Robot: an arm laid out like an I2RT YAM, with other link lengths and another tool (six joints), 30 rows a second.
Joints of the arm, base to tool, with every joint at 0 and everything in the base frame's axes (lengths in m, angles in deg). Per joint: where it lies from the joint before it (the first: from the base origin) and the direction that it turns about. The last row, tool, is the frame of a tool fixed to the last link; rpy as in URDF.
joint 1: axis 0 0 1 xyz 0 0 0.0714
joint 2: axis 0 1 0 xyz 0.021 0.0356 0.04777
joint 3: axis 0 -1 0 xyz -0.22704 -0.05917 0
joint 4: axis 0 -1 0 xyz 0.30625 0.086 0.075
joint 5: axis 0 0 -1 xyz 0.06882 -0.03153 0.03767
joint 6: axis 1 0 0 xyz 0.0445 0 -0.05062
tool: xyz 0.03 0.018 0.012 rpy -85.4 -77 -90
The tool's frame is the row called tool.
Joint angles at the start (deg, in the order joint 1, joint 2, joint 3, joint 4, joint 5, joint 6):
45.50, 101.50, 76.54, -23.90, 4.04, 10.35
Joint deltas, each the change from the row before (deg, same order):
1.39, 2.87, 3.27, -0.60, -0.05, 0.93
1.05, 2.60, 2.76, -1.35, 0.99, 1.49
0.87, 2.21, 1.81, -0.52, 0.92, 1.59
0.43, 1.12, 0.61, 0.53, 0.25, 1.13
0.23, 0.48, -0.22, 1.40, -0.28, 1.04
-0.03, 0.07, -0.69, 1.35, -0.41, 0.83
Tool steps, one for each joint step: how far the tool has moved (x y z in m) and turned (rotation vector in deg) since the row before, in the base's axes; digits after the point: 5 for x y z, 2 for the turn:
-0.00110, 0.01533, -0.00054, 0.35, 0.56, 0.72
-0.00026, 0.01040, -0.00374, -0.65, 0.88, -0.72
-0.00044, 0.00832, -0.00619, -0.38, 0.73, -0.94
0.00002, 0.00476, -0.00404, 0.44, 0.29, -0.60
-0.00007, 0.00313, -0.00308, 1.18, 0.13, -0.39
0.00036, 0.00047, -0.00302, 1.06, 0.20, -0.40

